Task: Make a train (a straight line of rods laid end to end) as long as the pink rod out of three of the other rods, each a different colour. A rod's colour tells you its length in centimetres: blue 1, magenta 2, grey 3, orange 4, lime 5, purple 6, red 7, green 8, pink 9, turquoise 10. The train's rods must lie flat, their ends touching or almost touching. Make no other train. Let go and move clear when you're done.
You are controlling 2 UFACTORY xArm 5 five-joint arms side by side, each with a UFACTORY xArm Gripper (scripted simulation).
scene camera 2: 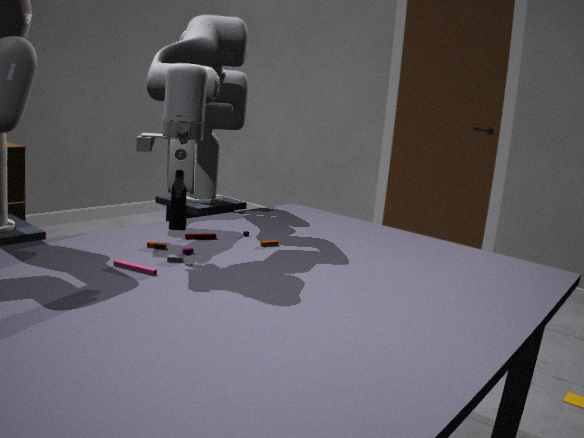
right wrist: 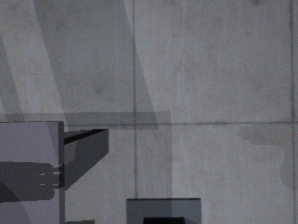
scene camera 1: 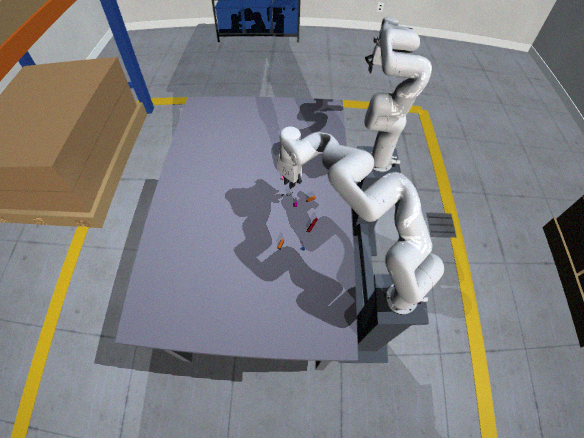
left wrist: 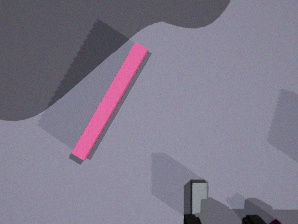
In view: the left gripper (scene camera 2: 177, 227) and a pink rod (left wrist: 138, 52).
The right wrist view misses the pink rod: it is out of frame.
